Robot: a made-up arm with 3 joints. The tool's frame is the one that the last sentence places. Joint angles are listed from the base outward.
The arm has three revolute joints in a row. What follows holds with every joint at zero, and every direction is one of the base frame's.
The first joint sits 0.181 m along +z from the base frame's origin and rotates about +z.
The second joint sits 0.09 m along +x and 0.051 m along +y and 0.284 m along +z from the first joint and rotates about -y.
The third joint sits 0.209 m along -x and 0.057 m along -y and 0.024 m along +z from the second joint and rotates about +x.
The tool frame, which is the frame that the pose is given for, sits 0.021 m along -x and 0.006 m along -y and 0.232 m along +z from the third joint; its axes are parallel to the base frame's.
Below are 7 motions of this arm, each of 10 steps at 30 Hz.
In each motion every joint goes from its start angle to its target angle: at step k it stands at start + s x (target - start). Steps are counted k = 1, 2, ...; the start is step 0. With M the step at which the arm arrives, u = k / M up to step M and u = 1 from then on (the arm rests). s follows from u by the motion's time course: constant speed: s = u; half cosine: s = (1 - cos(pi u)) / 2; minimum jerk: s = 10 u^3 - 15 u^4 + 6 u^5.
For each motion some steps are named. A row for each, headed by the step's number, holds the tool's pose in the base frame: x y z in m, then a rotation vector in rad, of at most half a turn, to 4 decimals.
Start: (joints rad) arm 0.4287 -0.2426 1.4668
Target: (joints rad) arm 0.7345 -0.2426 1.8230
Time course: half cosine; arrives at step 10
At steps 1, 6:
1: -0.0117 -0.2675 0.5592 1.3902 0.5097 0.1747
6: 0.0283 -0.2703 0.5088 1.5543 0.6962 0.2638

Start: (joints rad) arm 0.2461 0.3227 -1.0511
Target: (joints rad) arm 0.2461 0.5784 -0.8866
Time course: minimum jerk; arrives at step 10
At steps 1, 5, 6, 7, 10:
1: -0.2157 0.1440 0.5287 -0.9949 -0.4193 0.0512
5: -0.2255 0.1308 0.5092 -0.8918 -0.5270 0.0055
6: -0.2288 0.1257 0.5011 -0.8533 -0.5677 -0.0091
7: -0.2314 0.1213 0.4939 -0.8206 -0.6024 -0.0205
10: -0.2338 0.1165 0.4860 -0.7860 -0.6393 -0.0316

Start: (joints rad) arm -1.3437 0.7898 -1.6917
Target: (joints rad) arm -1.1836 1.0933 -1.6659
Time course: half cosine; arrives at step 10
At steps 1, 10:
1: 0.2025 0.1218 0.3019 -1.8604 0.6013 -1.6129
10: 0.2002 0.1062 0.2644 -1.9470 0.1688 -1.7309

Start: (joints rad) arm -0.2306 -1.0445 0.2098
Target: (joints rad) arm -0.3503 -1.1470 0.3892
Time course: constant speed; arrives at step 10
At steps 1, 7, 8, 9, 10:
1: 0.1717 -0.1087 0.7877 0.3333 1.0222 -0.3389
7: 0.1683 -0.1473 0.7775 0.4732 1.0540 -0.4660
8: 0.1671 -0.1536 0.7757 0.4966 1.0584 -0.4876
9: 0.1656 -0.1598 0.7738 0.5200 1.0625 -0.5092
10: 0.1639 -0.1659 0.7719 0.5434 1.0663 -0.5310

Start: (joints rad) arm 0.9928 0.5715 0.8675
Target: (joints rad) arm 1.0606 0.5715 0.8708
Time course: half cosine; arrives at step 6
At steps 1, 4, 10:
1: 0.0511 -0.2653 0.4831 1.0583 -0.0704 1.1557
4: 0.0637 -0.2626 0.4828 1.0666 -0.0448 1.1978
10: 0.0683 -0.2615 0.4826 1.0696 -0.0353 1.2132

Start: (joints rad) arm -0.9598 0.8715 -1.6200
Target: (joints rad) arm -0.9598 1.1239 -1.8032
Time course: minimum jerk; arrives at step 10
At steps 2, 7, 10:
2: 0.1461 0.1853 0.2970 -1.8145 0.1082 -1.4202
7: 0.1805 0.1301 0.2540 -1.9668 0.0472 -1.6073
10: 0.1879 0.1171 0.2474 -1.9951 0.0356 -1.6499

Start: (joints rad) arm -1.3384 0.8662 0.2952
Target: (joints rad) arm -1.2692 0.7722 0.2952
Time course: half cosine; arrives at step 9
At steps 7, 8, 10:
7: -0.1468 0.2119 0.4758 -0.2516 -0.8340 -1.0853
8: -0.1481 0.2109 0.4785 -0.2437 -0.8277 -1.0823
10: -0.1485 0.2106 0.4795 -0.2409 -0.8256 -1.0812

